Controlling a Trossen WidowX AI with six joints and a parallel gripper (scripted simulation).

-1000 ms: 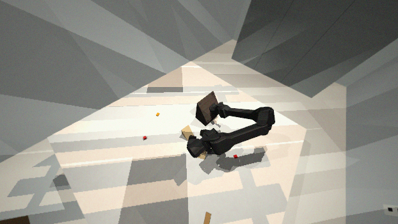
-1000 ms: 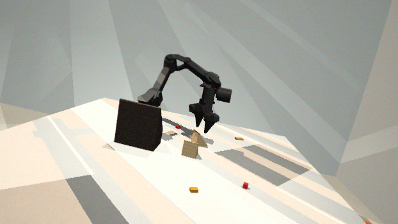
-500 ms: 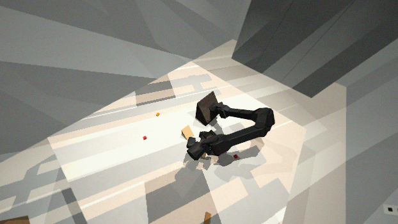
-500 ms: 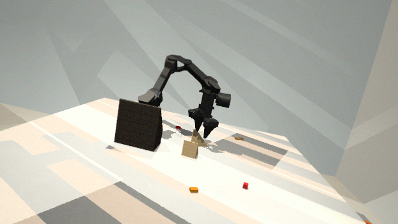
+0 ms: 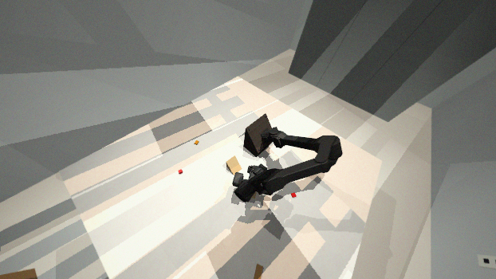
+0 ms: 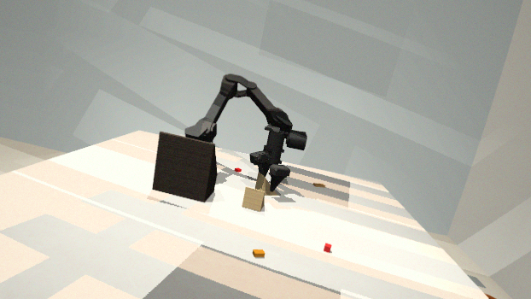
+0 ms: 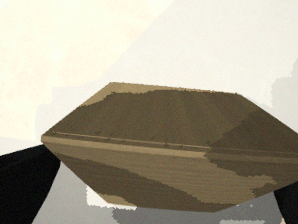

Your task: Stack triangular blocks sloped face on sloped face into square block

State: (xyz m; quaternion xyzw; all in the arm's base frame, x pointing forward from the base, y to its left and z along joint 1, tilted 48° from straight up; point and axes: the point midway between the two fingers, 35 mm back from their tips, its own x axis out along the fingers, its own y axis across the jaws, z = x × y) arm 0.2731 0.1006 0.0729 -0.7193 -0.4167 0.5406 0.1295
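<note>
Now: the tan triangular block 10 mm below my gripper tip and 10 mm behind it. From my gripper tip the other things lie so: brown piece: 220 mm to the left, 220 mm ahead, 20 mm below.
</note>
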